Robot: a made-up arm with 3 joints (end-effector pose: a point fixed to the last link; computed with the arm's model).
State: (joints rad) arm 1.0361 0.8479 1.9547
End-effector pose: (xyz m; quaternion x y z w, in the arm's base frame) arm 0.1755 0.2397 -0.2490 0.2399 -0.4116 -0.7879 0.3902
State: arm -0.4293 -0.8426 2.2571
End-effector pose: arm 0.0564 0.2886 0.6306 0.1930 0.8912 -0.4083 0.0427
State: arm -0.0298 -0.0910 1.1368
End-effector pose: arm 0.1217 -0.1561 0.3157 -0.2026 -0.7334 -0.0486 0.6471
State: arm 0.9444 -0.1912 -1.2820
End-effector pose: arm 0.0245 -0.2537 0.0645 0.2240 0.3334 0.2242 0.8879
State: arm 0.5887 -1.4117 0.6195
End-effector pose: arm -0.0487 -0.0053 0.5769 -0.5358 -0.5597 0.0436 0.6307
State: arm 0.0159 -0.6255 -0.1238
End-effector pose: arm -0.0270 -0.0273 0.5169 -0.4589 -0.2394 0.0236 0.8553
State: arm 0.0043 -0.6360 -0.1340
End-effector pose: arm -0.0293 -0.0189 0.5227 -0.4683 -0.2356 0.0242 0.8512
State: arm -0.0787 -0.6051 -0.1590
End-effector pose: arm -0.0294 0.0036 0.5328 -0.4901 -0.2248 0.0311 0.8416
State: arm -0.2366 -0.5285 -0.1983
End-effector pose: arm -0.0270 0.0404 0.5444 -0.5237 -0.2059 0.0435 0.8255
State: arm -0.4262 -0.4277 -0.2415
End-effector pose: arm -0.0226 0.0815 0.5524 -0.5602 -0.1826 0.0562 0.8060
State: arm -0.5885 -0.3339 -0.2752
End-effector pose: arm -0.0176 0.1131 0.5549 -0.5883 -0.1620 0.0654 0.7895
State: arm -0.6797 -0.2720 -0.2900
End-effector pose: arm -0.0133 0.1266 0.5540 -0.6005 -0.1510 0.0704 0.7821
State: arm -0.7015 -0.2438 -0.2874
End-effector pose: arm -0.0101 0.1240 0.5517 -0.5982 -0.1499 0.0727 0.7839
